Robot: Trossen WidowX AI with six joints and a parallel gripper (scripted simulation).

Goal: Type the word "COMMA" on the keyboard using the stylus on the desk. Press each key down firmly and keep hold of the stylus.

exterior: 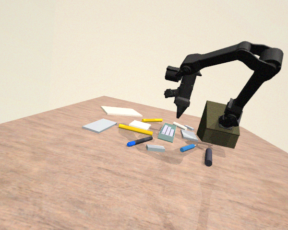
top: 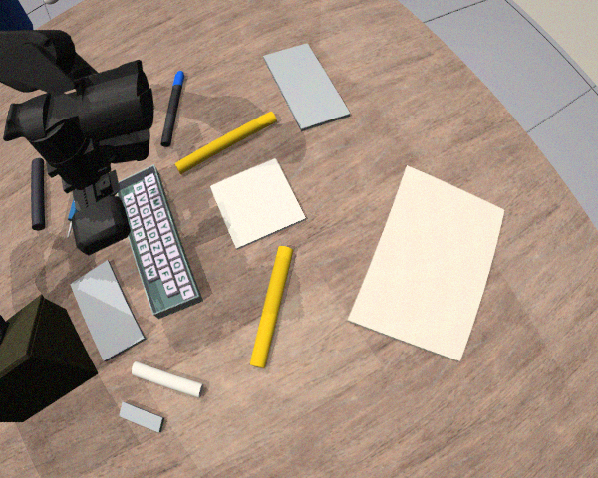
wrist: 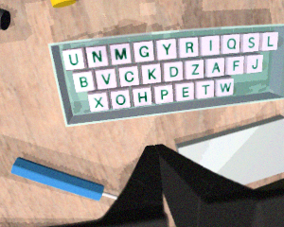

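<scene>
Right now my gripper tip is 9 cm above the blue stylus, 8 cm to the right of it and 8 cm past it. From my gripper tip the other things lie so: small grey block 17 cm to the left, 9 cm below, 8 cm ahead; grey plate 9 cm to the right, 9 cm below, 9 cm behind; dark cylinder 15 cm to the left, 12 cm behind, 9 cm below.
</scene>
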